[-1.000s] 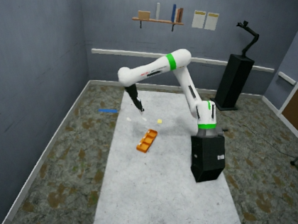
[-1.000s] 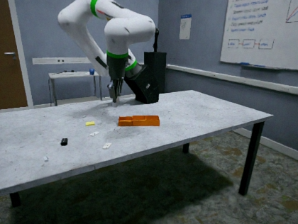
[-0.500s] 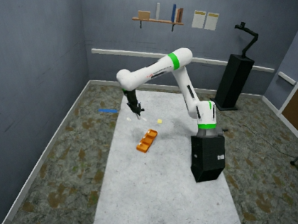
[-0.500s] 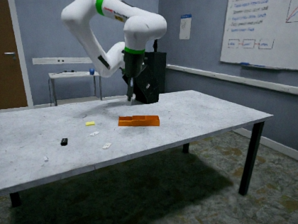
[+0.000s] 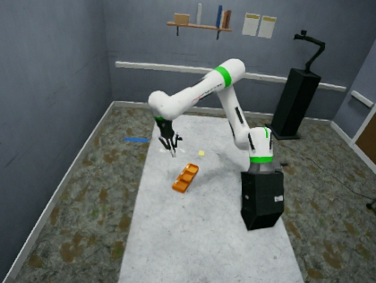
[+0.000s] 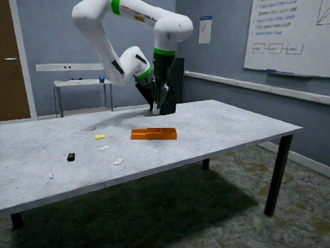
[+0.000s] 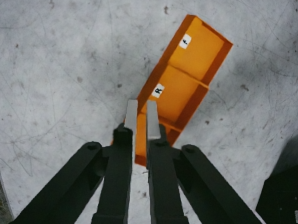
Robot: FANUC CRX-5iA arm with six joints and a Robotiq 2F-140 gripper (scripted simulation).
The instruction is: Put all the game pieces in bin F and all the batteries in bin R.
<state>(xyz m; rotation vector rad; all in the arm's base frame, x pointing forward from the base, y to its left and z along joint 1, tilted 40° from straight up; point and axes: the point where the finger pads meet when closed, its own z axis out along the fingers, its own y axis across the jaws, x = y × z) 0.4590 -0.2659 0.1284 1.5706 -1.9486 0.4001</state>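
Right now my hand is 90 mm past the orange bin block, 50 mm to the right of it and 180 mm above it. From my hand the other things lie so: white domino: 50 mm ahead, 250 mm to the right, 190 mm below; yellow flat piece: 260 mm behind, 190 mm to the right, 200 mm below; black battery: 120 mm behind, 390 mm to the right, 190 mm below.
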